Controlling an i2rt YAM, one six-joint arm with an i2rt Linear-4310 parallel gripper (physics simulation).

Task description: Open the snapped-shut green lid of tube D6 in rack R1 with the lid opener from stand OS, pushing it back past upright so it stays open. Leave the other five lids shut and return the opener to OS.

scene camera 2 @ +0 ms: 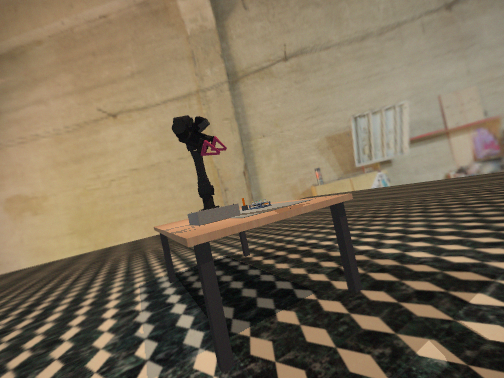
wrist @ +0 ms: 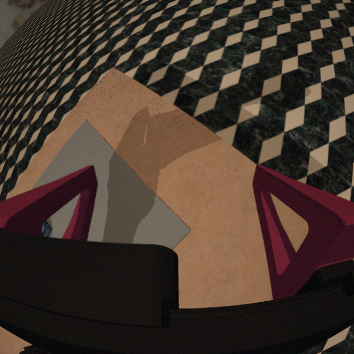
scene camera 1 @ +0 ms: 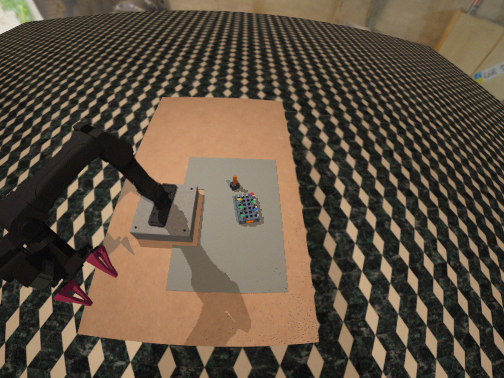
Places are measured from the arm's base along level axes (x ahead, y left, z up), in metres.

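Pixels of known places: gripper, fingertip midpoint: (scene camera 2: 223,151) (wrist: 174,173) (scene camera 1: 104,290); arm's base at its link origin: (scene camera 2: 209,209) (scene camera 1: 163,204).
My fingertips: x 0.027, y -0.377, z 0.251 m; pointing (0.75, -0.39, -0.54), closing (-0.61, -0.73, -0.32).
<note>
For each thing: its top centre in the pictures, then the offset to it from my fingertips. Level surfaces: height alone.
- rack R1 at its top centre: (scene camera 1: 247,205) (scene camera 2: 259,200) dy +0.422, dx +0.320, dz -0.266 m
- orange opener at its top centre: (scene camera 1: 235,176) (scene camera 2: 242,198) dy +0.540, dx +0.256, dz -0.229 m
- grey mat at its surface level: dz -0.314 m
The rack R1 (scene camera 1: 247,209) (scene camera 2: 260,204) is a small dark blue-grey block on the grey mat, with small green, yellow, red, blue and white lids; which one is D6 is too small to tell. A sliver of the rack (wrist: 46,228) shows through the left finger in the wrist view. The orange opener (scene camera 1: 235,179) (scene camera 2: 243,202) stands upright in its black stand OS (scene camera 1: 235,186), beside the rack. My gripper (scene camera 1: 104,290) (scene camera 2: 223,150) (wrist: 174,173) is open and empty, with magenta fingers, high above the table and far from the rack and opener.
The grey mat (scene camera 1: 225,270) (wrist: 165,227) lies on the wooden table (scene camera 1: 225,120) (scene camera 2: 272,220) (wrist: 215,200). The arm's grey base block (scene camera 1: 142,226) (scene camera 2: 215,215) stands left of the mat in scene camera 1. The arm's shadow falls across mat and table.
</note>
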